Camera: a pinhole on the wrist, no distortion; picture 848 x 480 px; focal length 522.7 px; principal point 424.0 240.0 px. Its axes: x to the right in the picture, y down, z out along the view. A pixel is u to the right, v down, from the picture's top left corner.
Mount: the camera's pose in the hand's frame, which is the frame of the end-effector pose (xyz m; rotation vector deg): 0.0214 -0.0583 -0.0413 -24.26 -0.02 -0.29
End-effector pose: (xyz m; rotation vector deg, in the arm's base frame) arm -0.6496 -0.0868 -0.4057 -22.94 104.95 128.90
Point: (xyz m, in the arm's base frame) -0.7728 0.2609 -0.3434
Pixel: 516 127
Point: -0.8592 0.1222 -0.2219
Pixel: 579 394
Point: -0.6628 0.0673 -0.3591
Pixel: 361 202
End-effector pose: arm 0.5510 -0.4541 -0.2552 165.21 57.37 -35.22
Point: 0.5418 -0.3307 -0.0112
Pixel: behind the camera
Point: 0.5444 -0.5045 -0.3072
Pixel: 278 438
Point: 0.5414 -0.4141 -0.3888
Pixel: 571 127
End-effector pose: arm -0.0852 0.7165 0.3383 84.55 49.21 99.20
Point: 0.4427 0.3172 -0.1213
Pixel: outside the picture
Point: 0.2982 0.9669 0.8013
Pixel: 786 288
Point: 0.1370 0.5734 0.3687
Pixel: 156 279
